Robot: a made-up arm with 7 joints.
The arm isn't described. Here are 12 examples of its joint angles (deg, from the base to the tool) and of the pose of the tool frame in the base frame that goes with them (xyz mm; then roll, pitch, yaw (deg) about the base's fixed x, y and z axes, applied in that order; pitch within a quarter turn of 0, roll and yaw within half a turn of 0).
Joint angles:
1: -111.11 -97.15 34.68 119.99 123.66 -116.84 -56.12
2: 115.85 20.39 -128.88 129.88 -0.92 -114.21 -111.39
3: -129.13 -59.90 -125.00 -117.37 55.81 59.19 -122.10
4: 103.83 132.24 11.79 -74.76 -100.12 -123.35 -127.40
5: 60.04 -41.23 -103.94 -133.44 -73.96 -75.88 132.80
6: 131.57 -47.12 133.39 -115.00 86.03 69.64 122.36
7: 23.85 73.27 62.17 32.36 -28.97 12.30 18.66
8: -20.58 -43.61 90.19 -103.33 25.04 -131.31 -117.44
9: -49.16 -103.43 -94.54 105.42 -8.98 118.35 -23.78
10: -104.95 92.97 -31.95 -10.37 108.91 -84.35 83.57
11: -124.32 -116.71 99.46 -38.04 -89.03 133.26 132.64
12: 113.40 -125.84 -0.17 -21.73 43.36 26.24 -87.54
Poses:
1: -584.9 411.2 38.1 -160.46 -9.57 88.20
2: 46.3 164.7 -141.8 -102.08 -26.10 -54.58
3: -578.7 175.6 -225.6 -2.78 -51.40 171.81
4: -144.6 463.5 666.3 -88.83 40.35 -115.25
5: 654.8 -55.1 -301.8 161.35 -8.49 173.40
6: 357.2 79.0 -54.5 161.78 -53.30 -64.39
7: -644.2 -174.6 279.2 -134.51 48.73 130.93
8: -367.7 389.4 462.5 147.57 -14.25 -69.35
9: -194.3 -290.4 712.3 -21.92 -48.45 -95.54
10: -126.7 -290.8 -281.0 175.80 -17.83 -173.42
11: 384.7 -16.3 -700.2 123.38 -38.33 109.55
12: 249.7 373.9 -101.6 69.88 -8.45 106.98
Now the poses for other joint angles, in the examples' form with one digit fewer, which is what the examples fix.
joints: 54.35 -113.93 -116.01 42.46 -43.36 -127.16 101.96
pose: 102 -112 -249 -161.8 37.5 98.2
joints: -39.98 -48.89 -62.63 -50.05 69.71 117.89 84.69
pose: -475 1 422 134.9 17.2 -139.5
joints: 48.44 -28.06 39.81 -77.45 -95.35 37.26 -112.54
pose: -184 -529 1099 130.9 11.8 142.2
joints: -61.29 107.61 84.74 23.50 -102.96 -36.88 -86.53
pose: -813 -447 -621 -15.3 34.5 -15.7
